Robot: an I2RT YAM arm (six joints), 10 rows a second.
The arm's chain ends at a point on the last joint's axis. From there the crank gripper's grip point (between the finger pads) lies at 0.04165 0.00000 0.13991 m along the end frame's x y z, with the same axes.
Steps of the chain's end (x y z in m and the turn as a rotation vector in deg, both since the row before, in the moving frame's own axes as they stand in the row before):
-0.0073, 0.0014, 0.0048, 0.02, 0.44, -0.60
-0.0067, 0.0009, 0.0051, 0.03, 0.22, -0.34
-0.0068, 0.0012, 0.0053, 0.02, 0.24, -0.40
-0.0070, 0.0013, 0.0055, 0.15, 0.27, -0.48
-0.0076, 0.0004, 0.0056, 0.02, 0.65, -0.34
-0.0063, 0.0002, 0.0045, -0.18, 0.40, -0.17
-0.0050, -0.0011, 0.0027, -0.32, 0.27, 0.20
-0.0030, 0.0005, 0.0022, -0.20, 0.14, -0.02
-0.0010, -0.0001, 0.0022, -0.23, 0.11, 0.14
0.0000, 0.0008, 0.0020, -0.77, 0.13, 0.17
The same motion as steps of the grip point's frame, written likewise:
-0.0062, 0.0009, 0.0045, 0.02, 0.44, -0.60
-0.0062, 0.0006, 0.0049, 0.03, 0.22, -0.34
-0.0062, 0.0009, 0.0051, 0.02, 0.24, -0.40
-0.0063, 0.0006, 0.0053, 0.15, 0.27, -0.48
-0.0060, 0.0001, 0.0051, 0.02, 0.65, -0.34
-0.0053, 0.0005, 0.0042, -0.18, 0.40, -0.17
-0.0043, -0.0002, 0.0025, -0.32, 0.27, 0.20
-0.0027, 0.0010, 0.0021, -0.20, 0.14, -0.02
-0.0007, 0.0006, 0.0021, -0.23, 0.11, 0.14
0.0003, 0.0028, 0.0019, -0.77, 0.13, 0.17

